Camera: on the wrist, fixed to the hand. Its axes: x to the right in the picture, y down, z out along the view.
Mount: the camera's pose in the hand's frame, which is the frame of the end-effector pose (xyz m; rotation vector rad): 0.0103 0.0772 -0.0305 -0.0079 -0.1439 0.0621
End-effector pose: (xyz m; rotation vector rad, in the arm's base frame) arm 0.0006 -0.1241 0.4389 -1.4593 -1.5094 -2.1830
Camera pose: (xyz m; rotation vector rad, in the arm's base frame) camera 0.0189 -0.1820 0.4964 -1.6750 -1.4771 -2.0917
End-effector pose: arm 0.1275 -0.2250 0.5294 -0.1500 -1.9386 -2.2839
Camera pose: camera 0.1311 -0.2678 0.6012 -0.3799 -1.9616 -2.2991
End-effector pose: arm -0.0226 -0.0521 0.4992 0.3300 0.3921 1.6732
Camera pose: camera -0.1060 -0.0531 0.5055 0.4578 0.2703 1.6993
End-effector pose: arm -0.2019 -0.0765 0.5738 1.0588 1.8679 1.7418
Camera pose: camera -0.2097 -0.0935 0.6553 1.2172 1.7566 1.6577
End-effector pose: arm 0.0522 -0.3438 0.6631 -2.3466 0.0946 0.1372
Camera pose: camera 0.0561 -0.4200 0.6288 -2.3346 0.0963 0.3368
